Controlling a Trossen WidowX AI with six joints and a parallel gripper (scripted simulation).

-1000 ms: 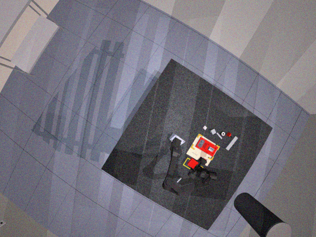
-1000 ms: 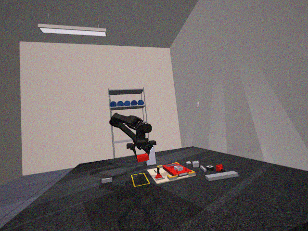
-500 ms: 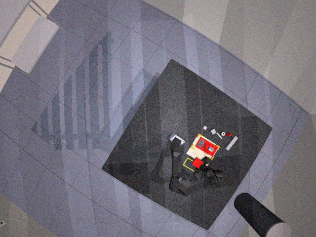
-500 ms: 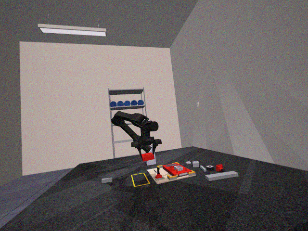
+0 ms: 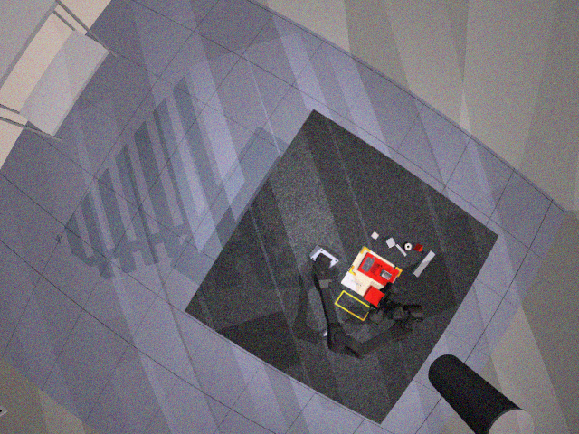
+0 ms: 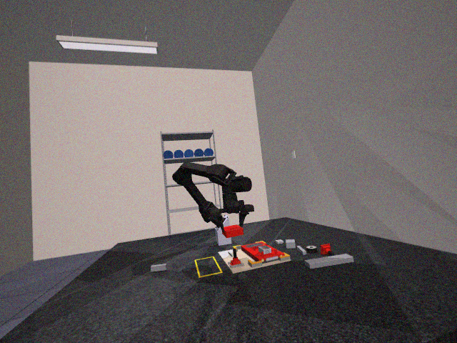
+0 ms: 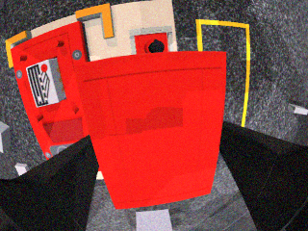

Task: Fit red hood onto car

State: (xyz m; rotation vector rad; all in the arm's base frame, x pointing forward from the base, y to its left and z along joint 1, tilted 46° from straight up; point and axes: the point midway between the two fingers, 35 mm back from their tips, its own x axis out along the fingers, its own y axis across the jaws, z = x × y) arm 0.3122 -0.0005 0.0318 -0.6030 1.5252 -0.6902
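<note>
My gripper tip is 120 mm to the right of the grey engine block, 90 mm above it and 30 mm short of it. Round my gripper tip: beige jig plate (110 mm below, 90 mm to the left, 10 mm behind); then red hood (right at my gripper tip); then long grey bar (280 mm to the left, 200 mm ahead, 110 mm below).
</note>
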